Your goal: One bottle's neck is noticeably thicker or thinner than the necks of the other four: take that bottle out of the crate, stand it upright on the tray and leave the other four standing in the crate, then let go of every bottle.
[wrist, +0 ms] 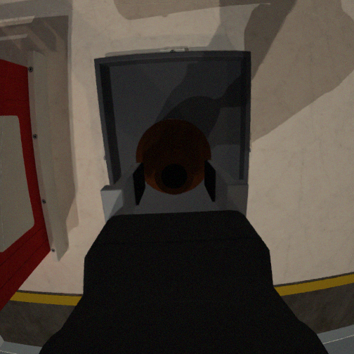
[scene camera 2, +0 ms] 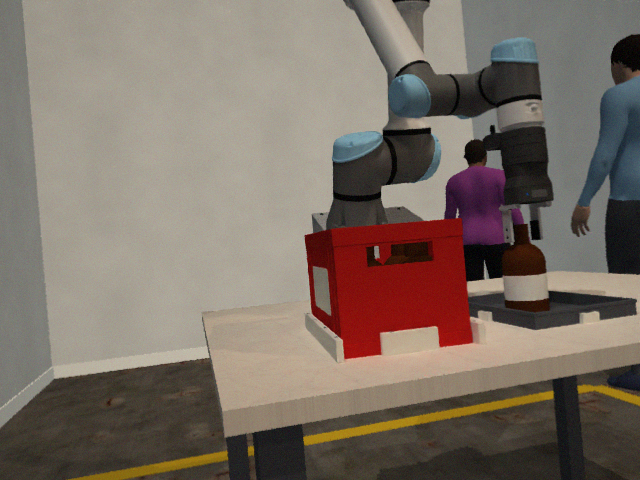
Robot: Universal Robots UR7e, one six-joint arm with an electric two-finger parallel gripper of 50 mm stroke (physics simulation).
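Places are measured from the arm's base along level axes (x ahead, y left, z up), in millimetres.
Pixels of known places: gripper, fingertip midpoint: (scene camera 2: 523, 241).
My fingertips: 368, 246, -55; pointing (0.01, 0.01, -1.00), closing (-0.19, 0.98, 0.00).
Note:
Behind a point stands the place of what it marks, as x, y, z.
A brown bottle with a white label (scene camera 2: 525, 286) {395, 228, -133} (wrist: 173, 137) stands upright on the dark grey tray (scene camera 2: 568, 316) {500, 242, -172} (wrist: 172, 56). My gripper (scene camera 2: 522, 231) {368, 246, -55} (wrist: 174, 174) is open around the bottle's neck; in the wrist view there is a gap between each finger and the neck. The red crate (scene camera 2: 400, 294) {563, -27, -107} (wrist: 11, 90) stands on the table to the left of the tray. Through its handle opening, brown parts of bottles (scene camera 2: 408, 252) {521, -1, -53} show in the scene view; their necks and their number are hidden by the crate wall.
Pale blocks (scene camera 2: 409, 340) {574, -23, -169} stand against the foot of the crate, and small pale blocks (scene camera 2: 589, 317) {501, 274, -177} stand against the tray. The table (scene camera 2: 268, 361) {539, -215, -185} has its front edge before the crate. Two people (scene camera 2: 475, 206) (scene camera 2: 622, 144) stand behind the table.

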